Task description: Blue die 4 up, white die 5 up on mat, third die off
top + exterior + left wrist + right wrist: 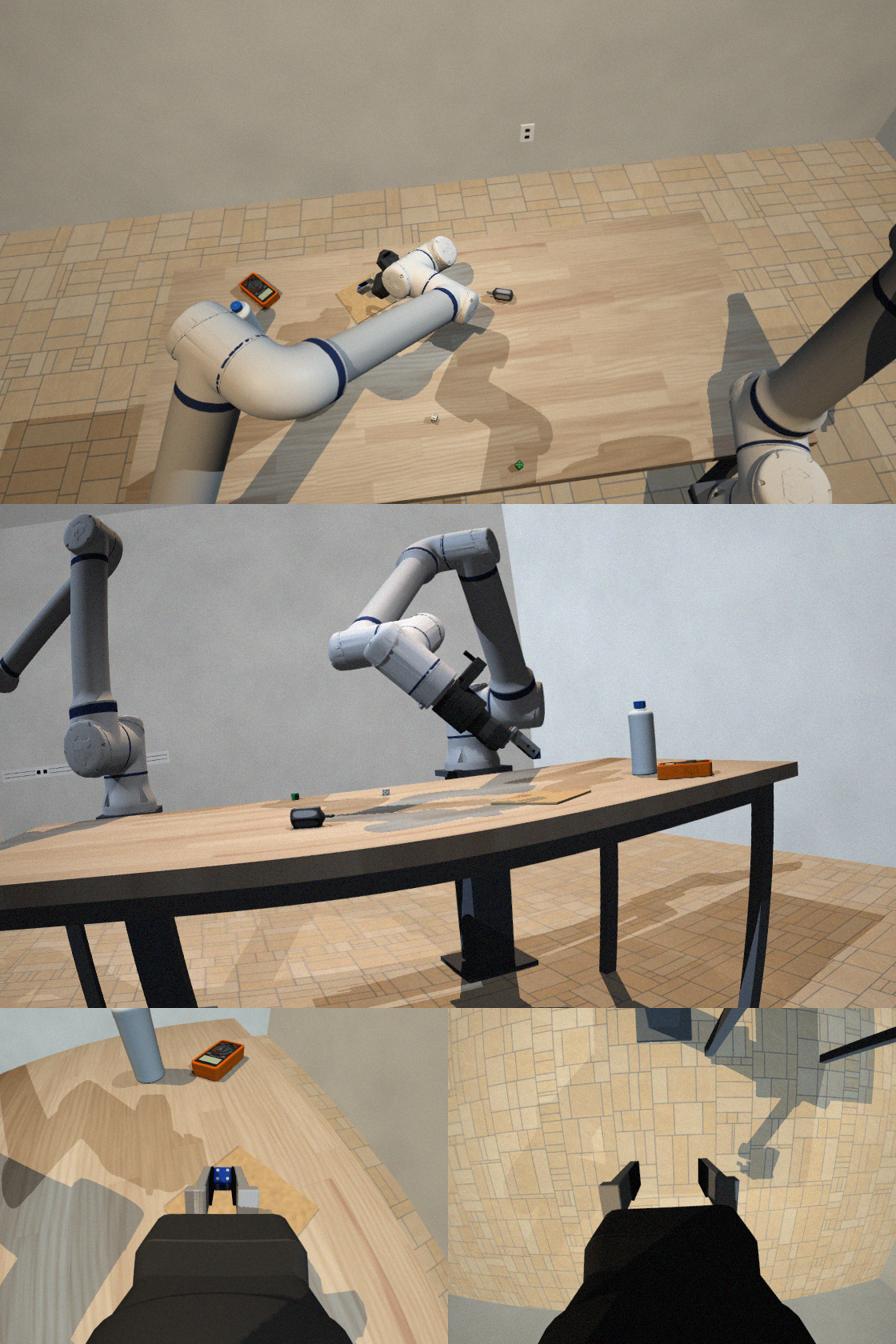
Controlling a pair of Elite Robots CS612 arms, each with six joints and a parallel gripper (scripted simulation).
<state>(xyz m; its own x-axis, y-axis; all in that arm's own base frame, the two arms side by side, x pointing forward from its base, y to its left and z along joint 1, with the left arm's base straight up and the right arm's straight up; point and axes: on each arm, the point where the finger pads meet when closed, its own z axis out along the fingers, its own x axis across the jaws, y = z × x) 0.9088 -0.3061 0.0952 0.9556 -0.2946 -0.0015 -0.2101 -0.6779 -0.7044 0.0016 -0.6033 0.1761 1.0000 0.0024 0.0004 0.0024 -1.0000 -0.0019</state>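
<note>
Now: the tan mat 3 cm ahead of my left hand and 9 cm below it. From my left hand the other things lie so: bottle: 2 cm behind, 36 cm to the left, 1 cm below; dark tool: 8 cm behind, 40 cm to the right, 8 cm below; blue die: 1 cm ahead, 1 cm to the left, 1 cm below.
</note>
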